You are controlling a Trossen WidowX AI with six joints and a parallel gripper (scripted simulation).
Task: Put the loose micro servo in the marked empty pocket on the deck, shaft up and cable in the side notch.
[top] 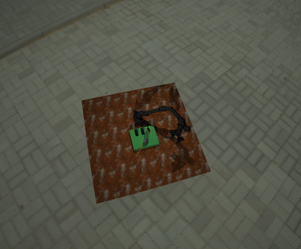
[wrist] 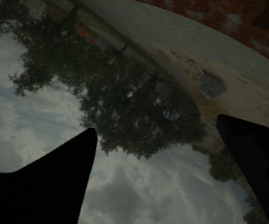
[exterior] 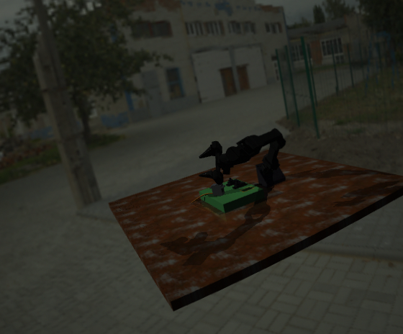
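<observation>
Right now the green deck is 27 cm below my gripper tip, 26 cm to the right of it and 17 cm behind it.
</observation>
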